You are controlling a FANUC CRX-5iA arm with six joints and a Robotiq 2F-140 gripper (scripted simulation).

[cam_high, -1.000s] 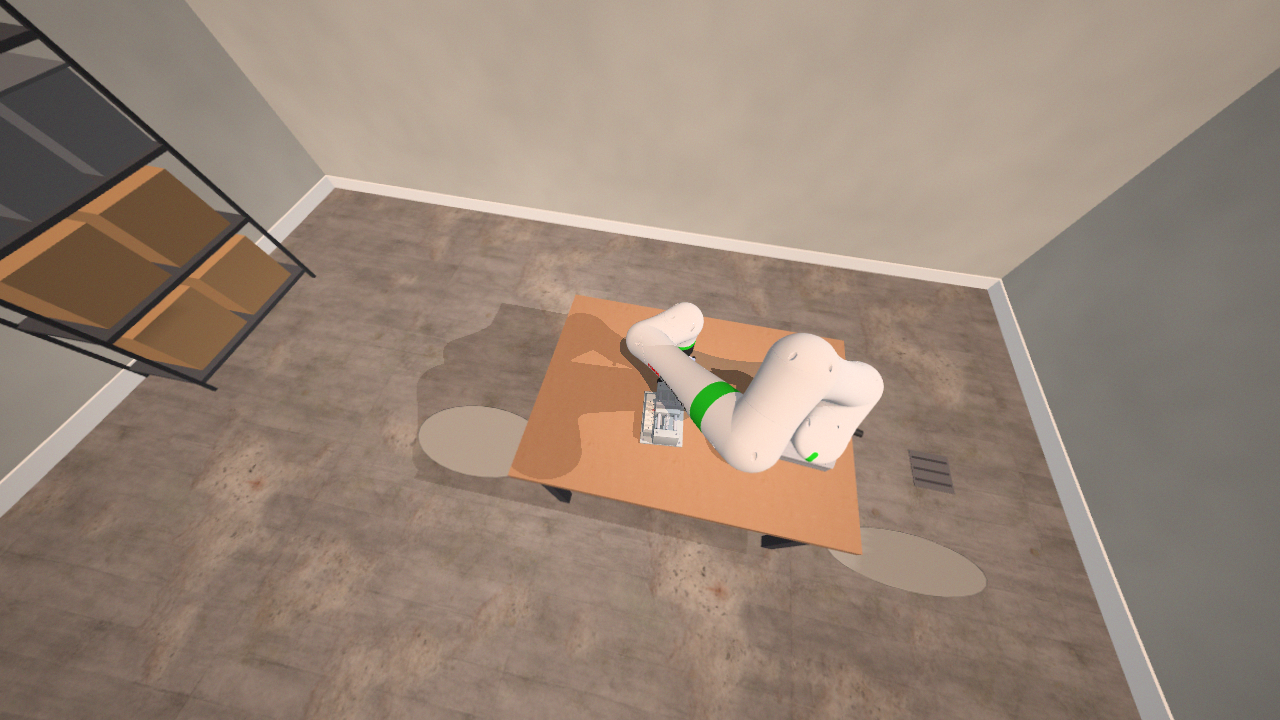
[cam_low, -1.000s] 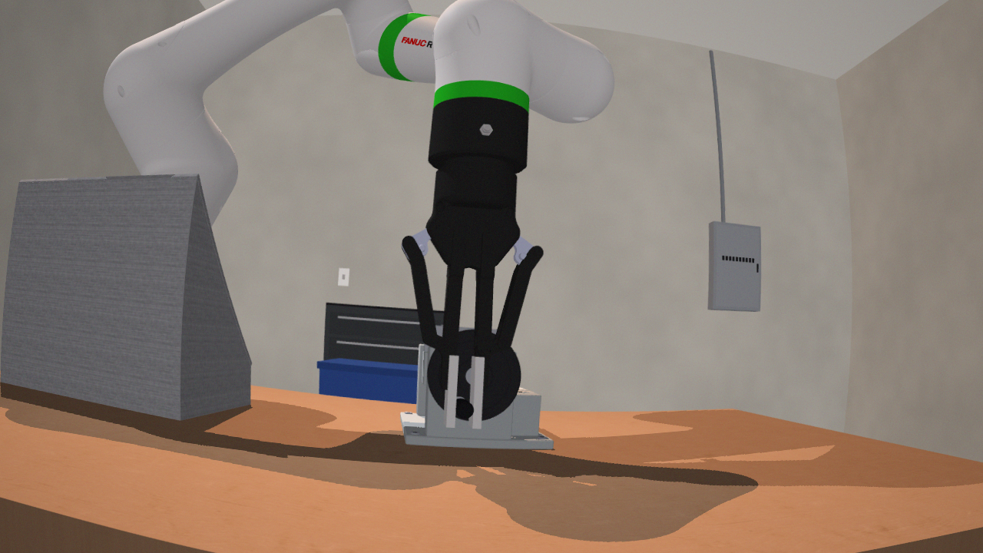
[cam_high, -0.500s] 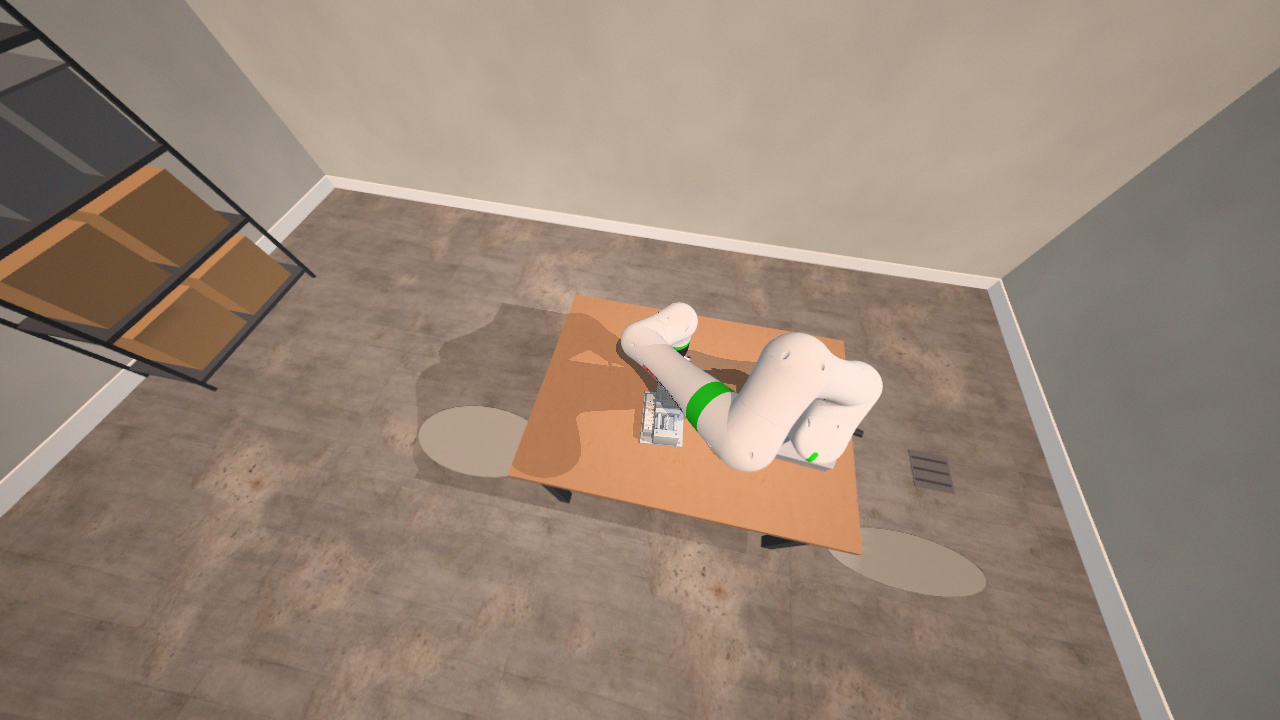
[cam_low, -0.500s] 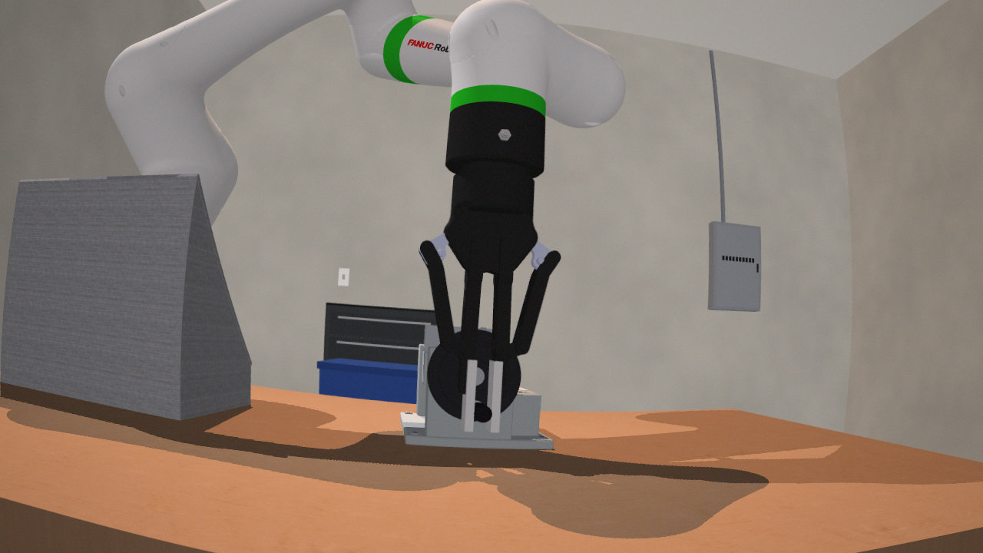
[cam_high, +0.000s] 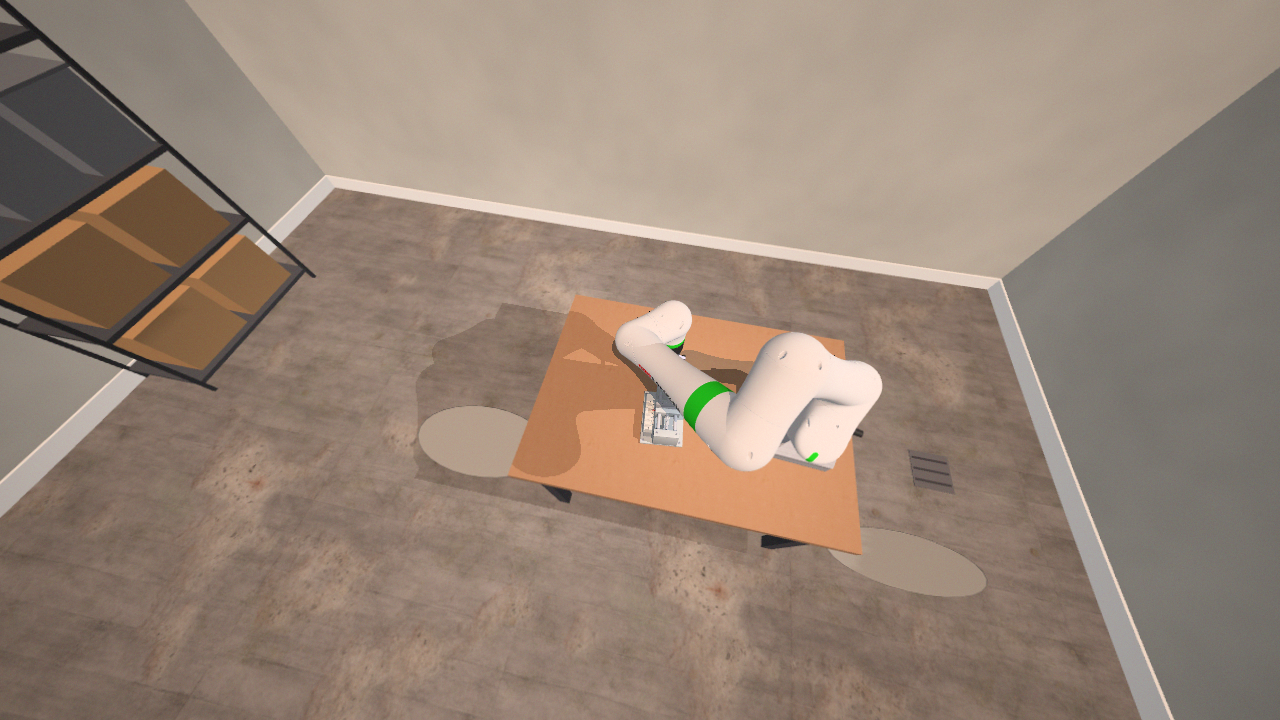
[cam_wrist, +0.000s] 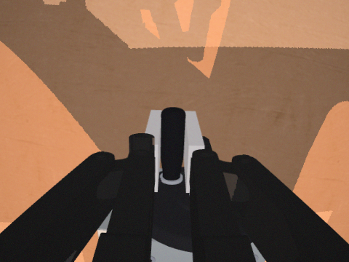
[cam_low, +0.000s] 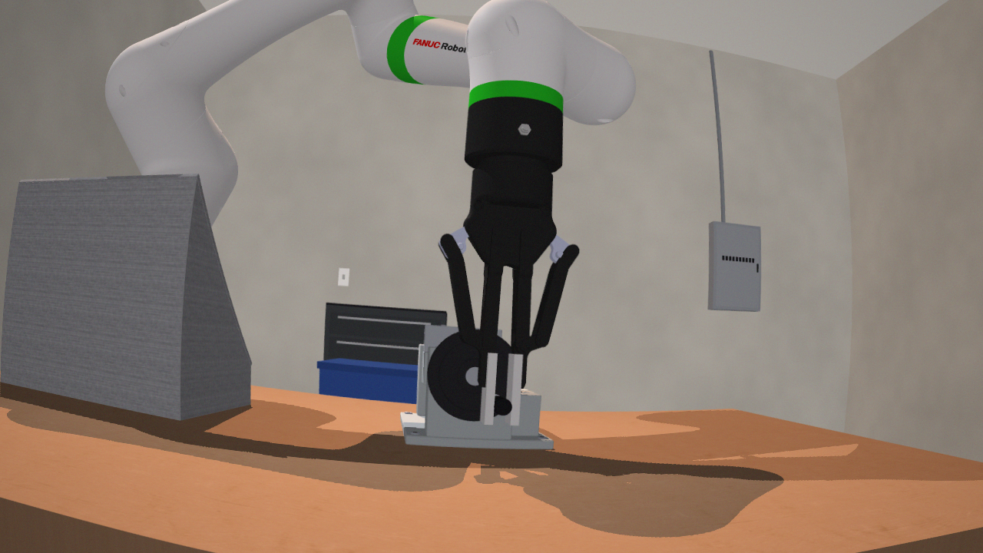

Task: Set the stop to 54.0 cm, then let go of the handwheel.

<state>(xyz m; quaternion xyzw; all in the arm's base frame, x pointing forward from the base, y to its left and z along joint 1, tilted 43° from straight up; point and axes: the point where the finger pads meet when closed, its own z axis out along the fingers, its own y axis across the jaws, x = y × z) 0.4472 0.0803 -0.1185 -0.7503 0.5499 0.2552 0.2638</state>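
Now: hand 20 mm to the right of the black handwheel, 10 mm past it and 10 mm above it. Round my hand: sliding stop block (130 mm to the left, 50 mm behind, 20 mm above); then black crank knob (20 mm below).
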